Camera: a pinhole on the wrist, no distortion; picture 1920 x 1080 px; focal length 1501.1 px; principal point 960.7 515.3 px. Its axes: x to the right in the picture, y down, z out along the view. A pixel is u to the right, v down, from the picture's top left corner.
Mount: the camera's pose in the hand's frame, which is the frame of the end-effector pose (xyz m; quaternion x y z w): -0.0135 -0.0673 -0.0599 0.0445 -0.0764 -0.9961 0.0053
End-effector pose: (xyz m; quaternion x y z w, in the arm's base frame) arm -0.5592 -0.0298 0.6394 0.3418 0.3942 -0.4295 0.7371
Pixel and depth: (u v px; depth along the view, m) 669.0 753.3 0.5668
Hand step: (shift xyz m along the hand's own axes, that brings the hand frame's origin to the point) 0.0458 -0.0682 0.5214
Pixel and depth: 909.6 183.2 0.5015
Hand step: -0.0418 0.1187 0.4183
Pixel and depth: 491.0 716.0 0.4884
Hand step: 0.0953 -0.0551 0.4443
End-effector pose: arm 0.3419 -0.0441 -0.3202 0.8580 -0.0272 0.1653 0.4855
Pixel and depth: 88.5 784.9 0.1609
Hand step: 0.0653 -0.0698 0.1111
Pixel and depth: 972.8 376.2 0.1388
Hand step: -0.0271 -0.0335 0.0747
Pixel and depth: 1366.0 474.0 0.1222
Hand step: -0.0573 -0.0460 0.0570
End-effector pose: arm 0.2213 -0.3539 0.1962 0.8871 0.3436 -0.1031 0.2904
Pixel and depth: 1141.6 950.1 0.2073
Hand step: -0.0567 -0.0956 0.1511
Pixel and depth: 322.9 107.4 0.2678
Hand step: 0.0756 0.0472 0.2026
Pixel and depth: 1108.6 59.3 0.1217
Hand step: -0.0365 -0.0125 0.0532
